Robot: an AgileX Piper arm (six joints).
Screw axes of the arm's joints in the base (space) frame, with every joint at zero. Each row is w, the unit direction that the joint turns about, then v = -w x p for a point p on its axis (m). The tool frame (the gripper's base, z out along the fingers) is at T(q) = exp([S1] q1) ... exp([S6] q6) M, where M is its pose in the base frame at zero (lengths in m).
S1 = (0, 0, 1, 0, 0, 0)
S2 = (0, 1, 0, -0.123, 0, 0)
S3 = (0, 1, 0, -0.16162, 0, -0.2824)
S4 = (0.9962, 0, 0.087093, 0, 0.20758, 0)
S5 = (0, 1, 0, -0.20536, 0, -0.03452)
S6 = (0.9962, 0, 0.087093, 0, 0.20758, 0)
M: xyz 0.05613 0 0.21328 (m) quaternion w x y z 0.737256 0 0.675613 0
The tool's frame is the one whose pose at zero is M.
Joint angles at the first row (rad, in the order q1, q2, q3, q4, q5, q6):
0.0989 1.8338 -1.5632 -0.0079 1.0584 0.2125
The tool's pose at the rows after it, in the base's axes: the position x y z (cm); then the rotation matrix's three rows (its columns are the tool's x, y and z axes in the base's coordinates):
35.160 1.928 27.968; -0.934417 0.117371 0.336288; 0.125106 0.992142 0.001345; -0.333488 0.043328 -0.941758
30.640 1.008 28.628; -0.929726 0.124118 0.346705; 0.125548 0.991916 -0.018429; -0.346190 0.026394 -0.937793
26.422 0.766 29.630; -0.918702 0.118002 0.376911; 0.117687 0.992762 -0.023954; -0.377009 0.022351 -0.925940
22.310 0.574 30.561; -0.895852 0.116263 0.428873; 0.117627 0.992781 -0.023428; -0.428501 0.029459 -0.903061
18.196 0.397 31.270; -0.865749 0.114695 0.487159; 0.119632 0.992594 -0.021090; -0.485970 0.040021 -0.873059
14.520 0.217 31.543; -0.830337 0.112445 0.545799; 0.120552 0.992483 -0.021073; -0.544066 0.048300 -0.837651
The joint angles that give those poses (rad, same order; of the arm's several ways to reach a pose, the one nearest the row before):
0.0596 1.6906 -1.3829 -0.0221 1.0079 0.1934
0.0427 1.5258 -1.2107 -0.0398 0.9902 0.1878
0.0428 1.3641 -1.0830 -0.0479 0.9921 0.1838
0.0427 1.1970 -0.9738 -0.0498 0.9932 0.1838
0.0428 1.0241 -0.8805 -0.0496 1.0072 0.1838
0.0428 0.8624 -0.8035 -0.0520 1.0234 0.1838

